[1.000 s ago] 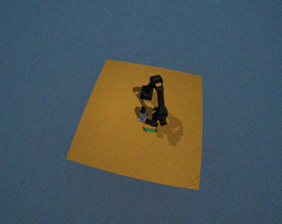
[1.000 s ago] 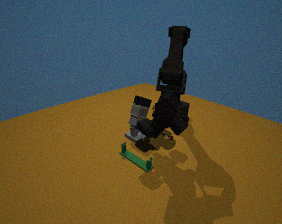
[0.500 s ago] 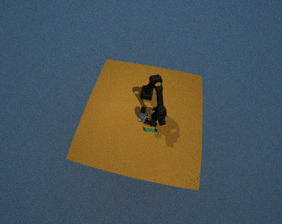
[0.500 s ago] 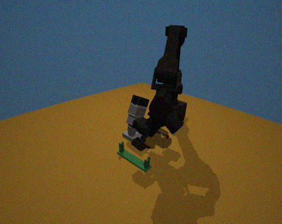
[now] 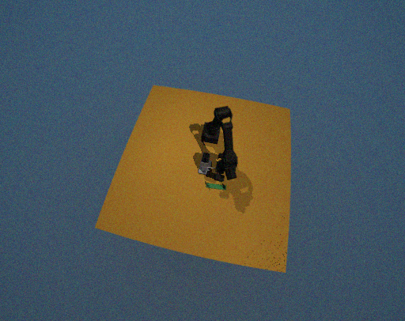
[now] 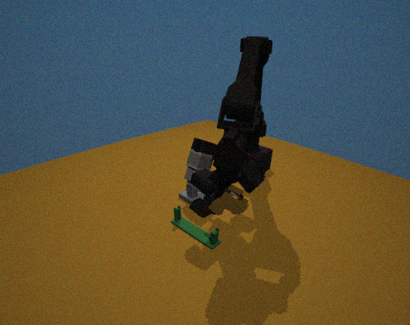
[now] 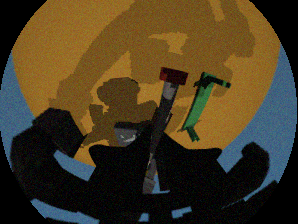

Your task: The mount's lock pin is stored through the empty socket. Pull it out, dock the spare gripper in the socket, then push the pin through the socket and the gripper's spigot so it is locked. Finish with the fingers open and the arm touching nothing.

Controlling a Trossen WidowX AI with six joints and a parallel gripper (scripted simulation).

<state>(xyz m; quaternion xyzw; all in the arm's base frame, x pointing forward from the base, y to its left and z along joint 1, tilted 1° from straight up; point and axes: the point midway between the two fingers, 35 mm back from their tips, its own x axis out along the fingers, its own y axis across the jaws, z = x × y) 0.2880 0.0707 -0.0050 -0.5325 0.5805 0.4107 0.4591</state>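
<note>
Now: gripper tip 80 mm to the left of the grey mount and 20 mm past it. Also, from my gripper tip: spare gripper (90 mm to the right, 70 mm above, 30 mm behind); green mount (100 mm ahead, 30 mm below, 10 mm to the left).
</note>
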